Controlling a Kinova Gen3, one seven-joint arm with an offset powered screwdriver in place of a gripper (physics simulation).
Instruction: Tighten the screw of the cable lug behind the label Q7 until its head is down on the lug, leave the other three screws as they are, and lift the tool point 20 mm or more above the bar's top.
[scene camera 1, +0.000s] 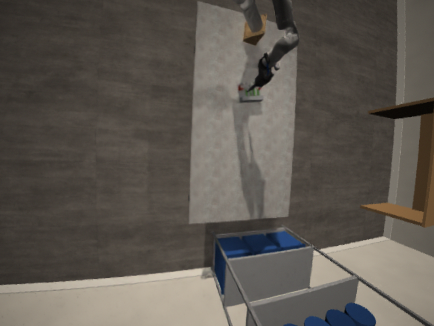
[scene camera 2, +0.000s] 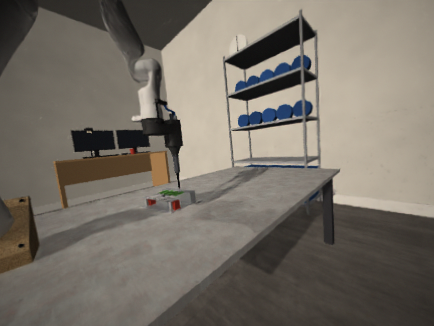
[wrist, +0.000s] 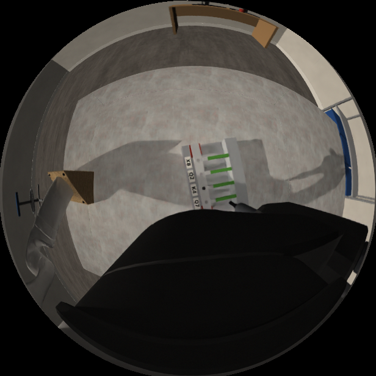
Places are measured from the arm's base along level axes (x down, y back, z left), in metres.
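Where they show: end effector, tool point: (scene camera 1: 247, 91) (scene camera 2: 179, 187); arm's base, origin of the base link: (scene camera 1: 256, 26).
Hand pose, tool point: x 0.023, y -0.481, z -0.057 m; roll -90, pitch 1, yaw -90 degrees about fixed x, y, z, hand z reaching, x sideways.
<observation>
Each offset is from my tool point to the top centre of the thing. "*": to the spot under its first point. Level surfaces: height alone.
The terminal block @(dx +0.021, dy +0.022, dz +0.053 m) (scene camera 1: 251, 99) (scene camera 2: 187, 198) (wrist: 238, 170) is light grey, with red marks, green strips and a bar beside the labels. In the wrist view, the labels read X8 (wrist: 188, 162), Q2 (wrist: 191, 176), K4 (wrist: 194, 189) and Q7 (wrist: 197, 203). A small pale spot, perhaps the screw (wrist: 206, 202), shows behind Q7; its head height cannot be told. A dark spot (wrist: 203, 188) lies behind K4. My screwdriver tip @(* dx -0.043, dy -0.006, dz -0.002 m) (scene camera 1: 249, 90) (scene camera 2: 179, 187) (wrist: 231, 203) appears beyond the green strip (wrist: 225, 198) in Q7's row, off the bar. In scene camera 2, it points down close above the block; contact cannot be told.
The grey table @(dx +0.071 m) (scene camera 1: 215, 165) (scene camera 2: 260, 200) (wrist: 150, 110) carries the block and a wooden arm base (scene camera 1: 254, 34) (scene camera 2: 22, 235) (wrist: 82, 186). A shelf rack (scene camera 2: 303, 125) stands beyond the table, and a wooden desk (scene camera 2: 110, 169) stands at the back. The black tool body (wrist: 210, 280) hides much of the wrist view.
</observation>
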